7 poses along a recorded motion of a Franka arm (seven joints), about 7.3 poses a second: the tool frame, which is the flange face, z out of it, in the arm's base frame.
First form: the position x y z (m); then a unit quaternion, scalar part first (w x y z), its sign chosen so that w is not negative.
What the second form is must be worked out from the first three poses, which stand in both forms.
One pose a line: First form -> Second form
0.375 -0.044 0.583 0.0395 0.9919 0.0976 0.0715 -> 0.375 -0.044 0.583 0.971 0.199 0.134 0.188 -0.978 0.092
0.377 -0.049 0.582 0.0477 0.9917 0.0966 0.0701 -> 0.377 -0.049 0.582 0.972 0.198 0.130 0.185 -0.977 0.108
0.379 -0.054 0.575 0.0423 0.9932 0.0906 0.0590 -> 0.379 -0.054 0.575 0.977 0.185 0.110 0.175 -0.980 0.095
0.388 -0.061 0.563 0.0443 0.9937 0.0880 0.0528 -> 0.388 -0.061 0.563 0.979 0.180 0.097 0.170 -0.981 0.097
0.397 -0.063 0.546 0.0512 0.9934 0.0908 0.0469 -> 0.397 -0.063 0.546 0.979 0.185 0.084 0.176 -0.978 0.110
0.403 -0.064 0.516 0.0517 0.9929 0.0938 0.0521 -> 0.403 -0.064 0.516 0.977 0.192 0.094 0.181 -0.977 0.112
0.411 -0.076 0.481 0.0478 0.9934 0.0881 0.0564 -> 0.411 -0.076 0.481 0.978 0.180 0.104 0.170 -0.980 0.105
